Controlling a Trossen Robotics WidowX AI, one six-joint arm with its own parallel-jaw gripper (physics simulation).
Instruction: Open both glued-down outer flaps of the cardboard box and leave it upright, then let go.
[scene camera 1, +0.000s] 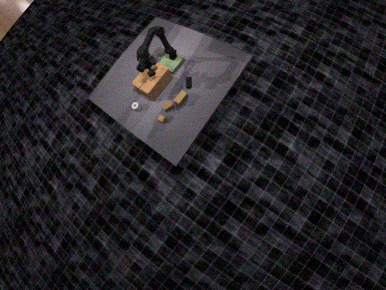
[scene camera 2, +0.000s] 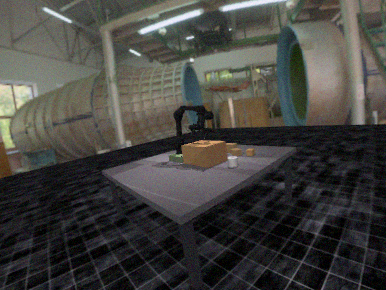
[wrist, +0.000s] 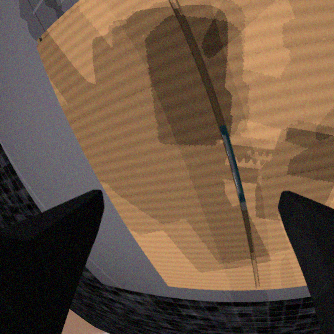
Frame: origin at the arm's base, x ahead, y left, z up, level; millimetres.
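Where they show: gripper, between the fingertips: (scene camera 1: 148, 71) (scene camera 2: 199, 138) (wrist: 194, 200); arm's base, origin of its link: (scene camera 1: 173, 57) (scene camera 2: 179, 153).
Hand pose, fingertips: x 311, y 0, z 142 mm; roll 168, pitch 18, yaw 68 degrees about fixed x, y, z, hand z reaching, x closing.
Observation:
Things, the pixels of their top centre, and the offset from my fingertips. "pt": a spot on its surface instead. Level surfaces: height alone.
- cardboard box, centre of its top: (wrist: 237, 181) (scene camera 2: 202, 143) (scene camera 1: 149, 75) dx +18, dy +14, dz -38 mm
- dark seam, a spot on its surface: (wrist: 205, 80) pt dx -46, dy +11, dz -46 mm
- short teal stretch, centre of its top: (wrist: 238, 167) dx +18, dy +13, dz -55 mm
- grey table, height of its surface: dz -194 mm
- white roll, centre of its top: (scene camera 2: 232, 157) (scene camera 1: 134, 105) dx +309, dy +17, dz -133 mm
- small black object, centre of its top: (scene camera 1: 188, 81) dx -165, dy +298, dz -160 mm
The cardboard box (scene camera 1: 159, 85) (scene camera 2: 204, 154) (wrist: 125, 170) stands upright on the table. Its two outer flaps look flat and closed, meeting at a dark seam (wrist: 205, 80). A short teal stretch (wrist: 233, 165) shows along that seam in the wrist view. My gripper (wrist: 194, 200) is open and empty, above the box top; its two black fingertips stand wide apart in the wrist view, one on each side of the seam's lower part. In the scene views the fingers are too small to tell their exact height above the flaps. Shadows of the arm cover much of the top.
The grey table (scene camera 1: 200, 115) (scene camera 2: 165, 192) also holds a green block (scene camera 1: 173, 61) (scene camera 2: 176, 157) by the arm's base, a white roll (scene camera 1: 135, 106) (scene camera 2: 232, 162), a small black object (scene camera 1: 188, 82) and three small cardboard-coloured blocks (scene camera 1: 180, 97) (scene camera 1: 168, 105) (scene camera 1: 161, 118) beside the box.

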